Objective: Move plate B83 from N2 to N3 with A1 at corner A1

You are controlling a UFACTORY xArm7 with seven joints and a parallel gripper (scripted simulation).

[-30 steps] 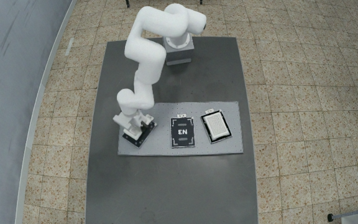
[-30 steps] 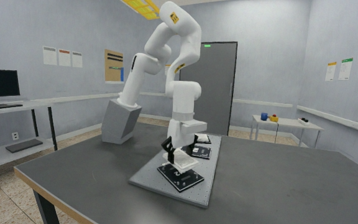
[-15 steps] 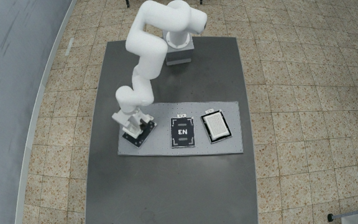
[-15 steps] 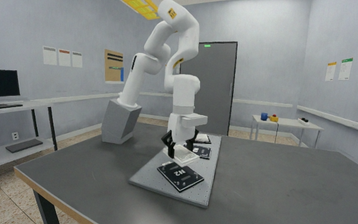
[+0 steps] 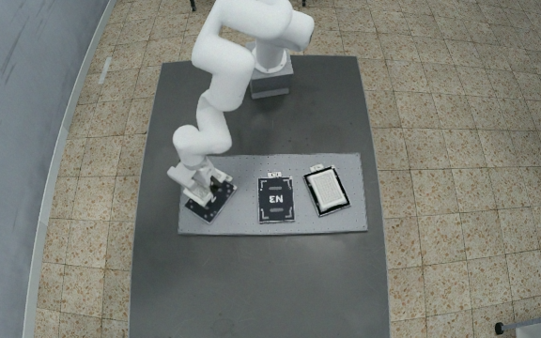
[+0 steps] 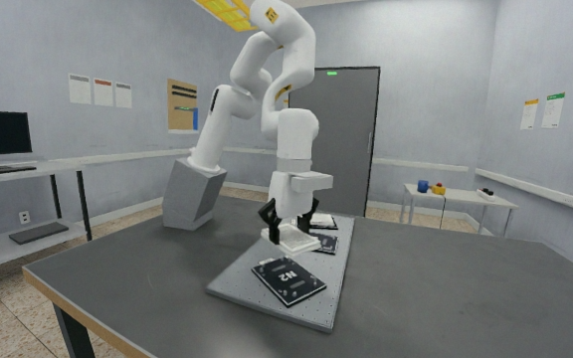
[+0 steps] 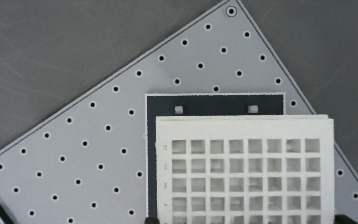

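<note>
Now: hand 230 mm to the right of the black nest N3, 120 mm above it and 20 mm past it. Round my hand: nest N1: 400 mm to the left, 120 mm below, 70 mm behind; then black nest N2: 120 mm below.
</note>
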